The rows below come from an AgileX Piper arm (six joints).
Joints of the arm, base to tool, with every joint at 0 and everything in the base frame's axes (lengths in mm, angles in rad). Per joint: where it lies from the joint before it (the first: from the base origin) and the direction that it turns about. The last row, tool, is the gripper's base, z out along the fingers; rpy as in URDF.
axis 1: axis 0 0 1 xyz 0.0 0.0 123.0
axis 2: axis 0 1 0 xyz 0.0 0.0 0.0
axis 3: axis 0 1 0 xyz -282.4 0.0 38.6
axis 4: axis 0.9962 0 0.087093 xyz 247.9 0.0 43.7
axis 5: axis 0 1 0 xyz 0.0 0.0 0.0
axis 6: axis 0.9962 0 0.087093 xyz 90.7 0.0 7.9
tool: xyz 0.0 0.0 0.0 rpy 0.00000 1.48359 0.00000
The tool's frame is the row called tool.
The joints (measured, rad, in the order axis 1, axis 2, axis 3, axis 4, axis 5, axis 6), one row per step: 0.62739, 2.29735, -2.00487, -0.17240, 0.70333, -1.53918; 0.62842, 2.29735, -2.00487, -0.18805, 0.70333, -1.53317; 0.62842, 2.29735, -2.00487, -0.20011, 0.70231, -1.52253; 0.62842, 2.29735, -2.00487, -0.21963, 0.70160, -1.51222; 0.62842, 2.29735, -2.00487, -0.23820, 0.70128, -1.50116; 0.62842, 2.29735, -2.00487, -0.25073, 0.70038, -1.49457
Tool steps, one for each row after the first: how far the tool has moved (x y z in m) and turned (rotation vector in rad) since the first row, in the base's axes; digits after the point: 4 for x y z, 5 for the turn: 0.0003, -0.0003, 0.0002, -0.00899, -0.00739, -0.00046; 0.0007, -0.0008, 0.0004, -0.01184, -0.01230, -0.00608; 0.0015, -0.0016, 0.0006, -0.02089, -0.02145, -0.00993; 0.0022, -0.0024, 0.0009, -0.02891, -0.02965, -0.01461; 0.0026, -0.0029, 0.0011, -0.03436, -0.03598, -0.01691
